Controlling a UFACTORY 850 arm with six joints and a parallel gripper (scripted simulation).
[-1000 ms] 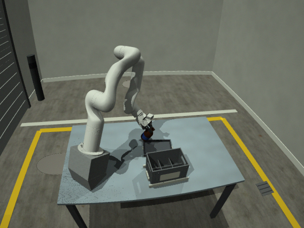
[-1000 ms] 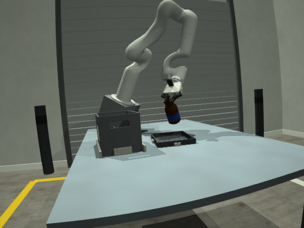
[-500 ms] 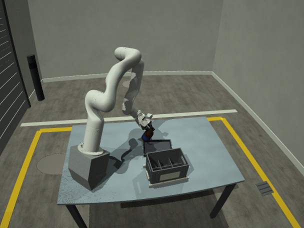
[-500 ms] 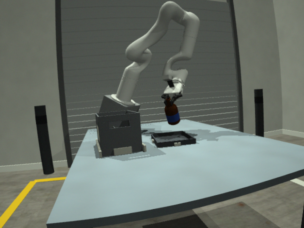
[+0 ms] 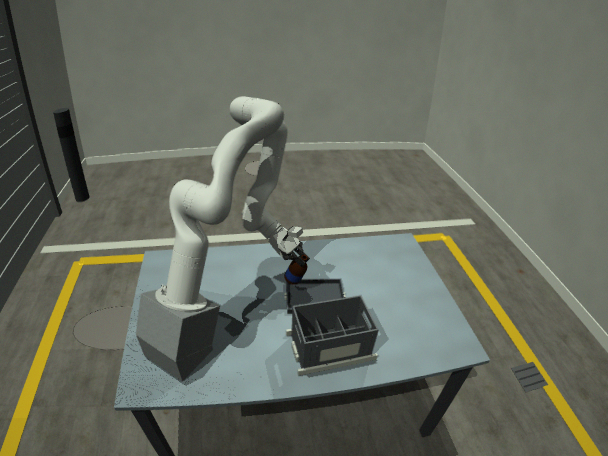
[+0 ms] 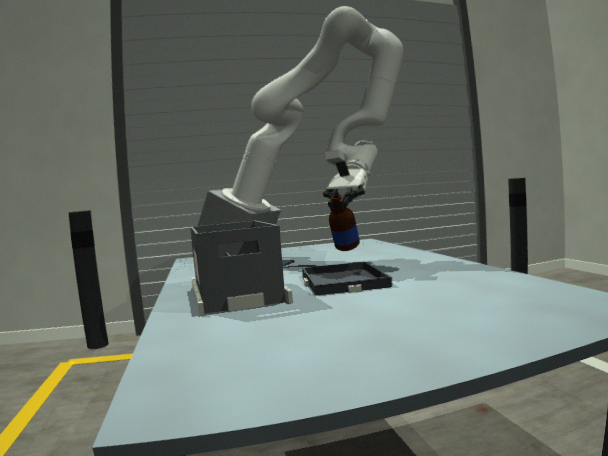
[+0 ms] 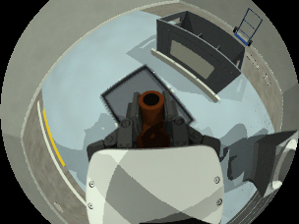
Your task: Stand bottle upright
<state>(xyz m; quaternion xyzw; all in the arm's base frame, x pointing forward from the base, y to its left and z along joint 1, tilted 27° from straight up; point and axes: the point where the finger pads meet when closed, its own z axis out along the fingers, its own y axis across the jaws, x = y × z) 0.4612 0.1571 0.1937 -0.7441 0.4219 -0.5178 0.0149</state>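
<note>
Right now my hand is 1 cm past the bottle, 1 cm to the right of it and 5 cm above it. Round my hand: crate: 7 cm ahead, 31 cm to the right, 12 cm below; then tray: 6 cm ahead, 2 cm to the right, 20 cm below.
</note>
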